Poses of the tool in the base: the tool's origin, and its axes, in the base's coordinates. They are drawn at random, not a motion.
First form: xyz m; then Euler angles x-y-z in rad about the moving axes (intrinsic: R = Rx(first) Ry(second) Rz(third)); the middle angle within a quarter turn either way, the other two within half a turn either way.
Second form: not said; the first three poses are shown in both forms.
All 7 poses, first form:
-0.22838 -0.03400 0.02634 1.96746 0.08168 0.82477
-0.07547 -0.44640 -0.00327 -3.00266 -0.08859 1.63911
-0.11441 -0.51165 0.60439 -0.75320 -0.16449 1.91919
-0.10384 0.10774 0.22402 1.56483 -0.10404 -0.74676
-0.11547 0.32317 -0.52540 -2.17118 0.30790 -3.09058
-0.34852 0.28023 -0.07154 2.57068 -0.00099 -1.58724
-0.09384 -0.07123 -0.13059 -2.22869 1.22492 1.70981
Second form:
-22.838 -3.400 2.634 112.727 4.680 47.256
-7.547 -44.640 -0.327 -172.040 -5.076 93.914
-11.441 -51.165 60.439 -43.155 -9.425 109.961
-10.384 10.774 22.402 89.658 -5.961 -42.786
-11.547 32.317 -52.540 -124.399 17.641 -177.077
-34.852 28.023 -7.154 147.289 -0.057 -90.942
-9.384 -7.123 -13.059 -127.695 70.183 97.965

